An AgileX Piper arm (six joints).
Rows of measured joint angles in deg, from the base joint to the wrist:
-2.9 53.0 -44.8 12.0 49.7 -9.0
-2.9 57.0 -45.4 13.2 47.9 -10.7
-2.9 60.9 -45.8 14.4 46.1 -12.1
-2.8 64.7 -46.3 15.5 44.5 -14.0
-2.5 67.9 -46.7 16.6 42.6 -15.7
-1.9 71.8 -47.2 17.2 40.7 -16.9
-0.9 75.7 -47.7 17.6 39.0 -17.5
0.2 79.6 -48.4 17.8 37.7 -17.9
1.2 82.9 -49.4 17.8 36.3 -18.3
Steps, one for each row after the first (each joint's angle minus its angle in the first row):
0.0 4.0 -0.6 1.2 -1.8 -1.7
0.0 7.9 -1.0 2.4 -3.6 -3.1
0.1 11.7 -1.5 3.5 -5.2 -5.0
0.4 14.9 -1.9 4.6 -7.1 -6.7
1.0 18.8 -2.4 5.2 -9.0 -7.9
2.0 22.7 -2.9 5.6 -10.7 -8.5
3.1 26.6 -3.6 5.8 -12.0 -8.9
4.1 29.9 -4.6 5.8 -13.4 -9.3

